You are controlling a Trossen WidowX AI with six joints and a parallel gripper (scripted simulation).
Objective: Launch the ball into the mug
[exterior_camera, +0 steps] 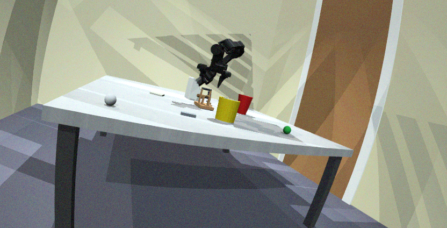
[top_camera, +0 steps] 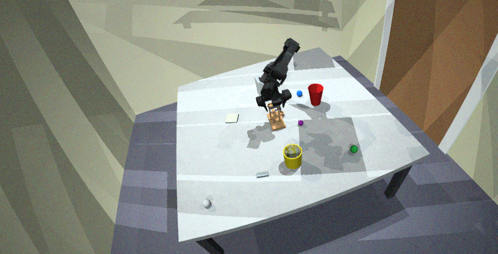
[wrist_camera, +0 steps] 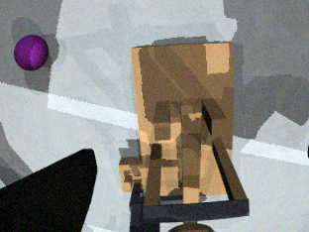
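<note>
Right now my gripper tip is 13 cm to the right of the purple ball, 11 cm above it and 4 cm short of it. Also, from my gripper tip: wooden catapult (8 cm below, 7 cm behind, 2 cm to the left); yellow mug (29 cm ahead, 10 cm below, 2 cm to the left); red cup (28 cm to the left, 12 cm behind, 10 cm below).
</note>
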